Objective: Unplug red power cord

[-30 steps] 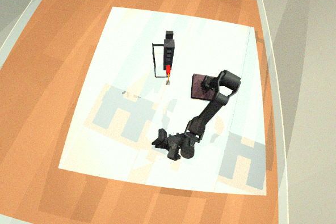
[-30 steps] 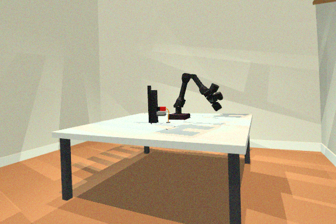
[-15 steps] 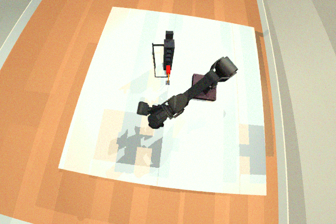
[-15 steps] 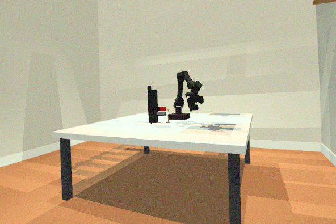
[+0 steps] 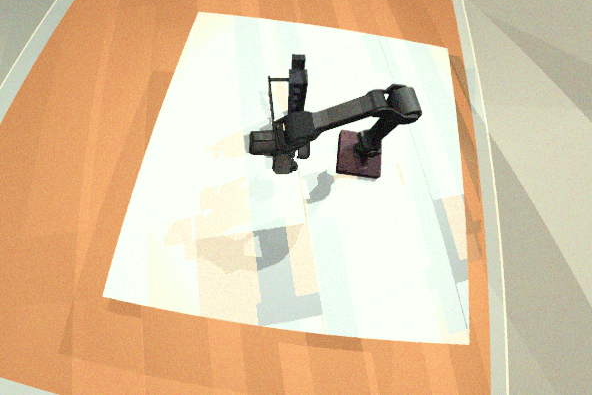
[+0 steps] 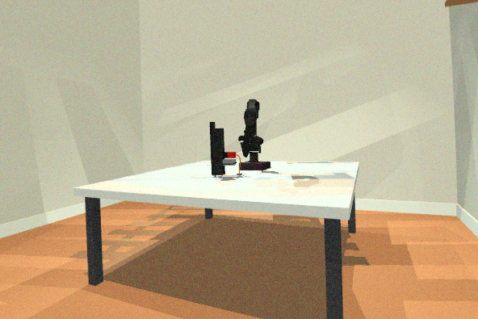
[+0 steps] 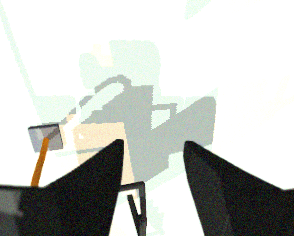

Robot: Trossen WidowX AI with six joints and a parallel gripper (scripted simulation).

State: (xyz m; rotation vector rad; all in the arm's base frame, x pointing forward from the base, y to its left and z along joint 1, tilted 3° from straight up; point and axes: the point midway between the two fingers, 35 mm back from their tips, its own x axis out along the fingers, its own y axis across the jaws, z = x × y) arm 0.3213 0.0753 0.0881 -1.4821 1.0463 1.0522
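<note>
The red plug lies 130 mm to the right of my gripper tip, 60 mm behind it and 10 mm above it. Also, from my gripper tip: black power strip 200 mm to the right, 50 mm behind, 30 mm above; then grey block 110 mm below, 70 mm to the right, 70 mm behind.
</note>
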